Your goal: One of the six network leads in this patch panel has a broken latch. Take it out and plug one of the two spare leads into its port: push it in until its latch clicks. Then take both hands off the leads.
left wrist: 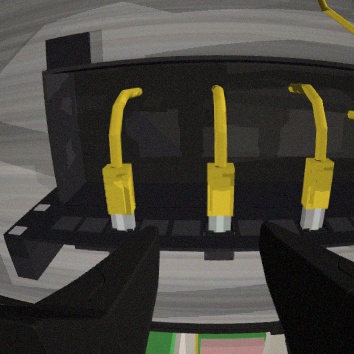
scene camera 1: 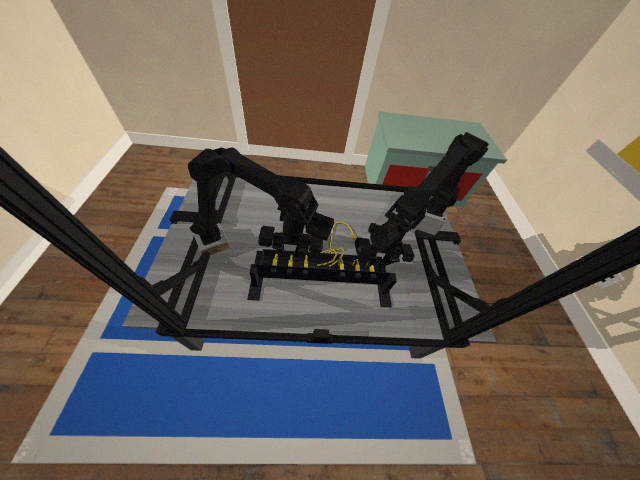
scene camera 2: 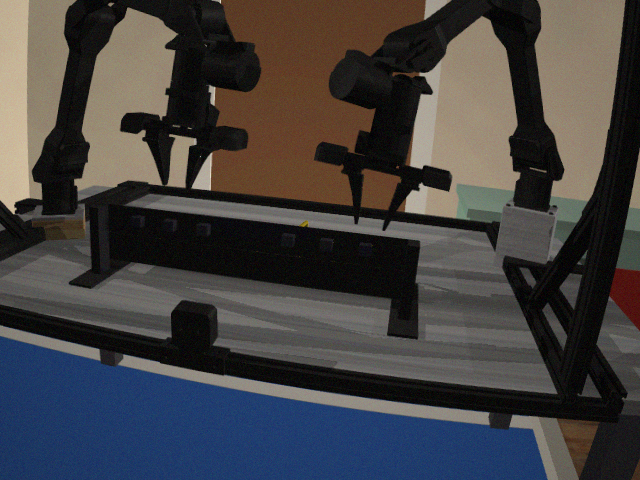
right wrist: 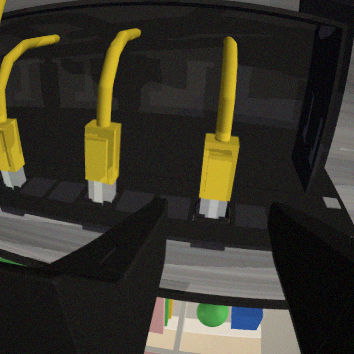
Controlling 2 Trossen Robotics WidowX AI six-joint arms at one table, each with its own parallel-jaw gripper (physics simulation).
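Where they show: left gripper, fingertip midpoint: (left wrist: 209, 236) (scene camera 1: 288, 254) (scene camera 2: 176, 187); right gripper, fingertip midpoint: (scene camera 1: 374, 266) (scene camera 2: 369, 227) (right wrist: 219, 212); left arm's base at its link origin: (scene camera 1: 210, 236) (scene camera 2: 59, 210); right arm's base at its link origin: (scene camera 1: 434, 209) (scene camera 2: 532, 206).
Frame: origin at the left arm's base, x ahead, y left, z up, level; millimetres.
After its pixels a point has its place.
The black patch panel (scene camera 1: 323, 275) {x 283, y -353, z 16 mm} (scene camera 2: 248, 260) {x 286, y -356, z 6 mm} stands mid-table with six yellow leads plugged in, three at each side. My left gripper (scene camera 2: 176, 186) {x 194, y -265, z 95 mm} (left wrist: 209, 236) {x 194, y -265, z 95 mm} is open and empty above the panel's left part; the second lead from the left (scene camera 1: 290, 260) {x 194, y -265, z 95 mm} (left wrist: 220, 190) lies between its fingers' lines in the left wrist view. My right gripper (scene camera 2: 370, 226) {x 436, y -428, z 70 mm} (right wrist: 219, 212) {x 436, y -428, z 70 mm} is open, its fingertips either side of the rightmost lead (scene camera 1: 372, 268) {x 435, y -426, z 51 mm} (right wrist: 219, 172) {x 438, y -423, z 51 mm} in the right wrist view, not gripping it. Which latch is broken I cannot tell.
Loose yellow cable (scene camera 1: 341, 223) {x 515, y -148, z -39 mm} loops up behind the panel's middle, between the two grippers, with more cable (scene camera 1: 333, 253) {x 381, y -277, z -10 mm} tangled at the panel. The neighbouring lead (right wrist: 102, 152) {x 399, y -395, z 49 mm} stands left of my right gripper's left finger. A black frame rail (scene camera 1: 248, 335) {x -14, y -389, z -49 mm} runs along the table's front.
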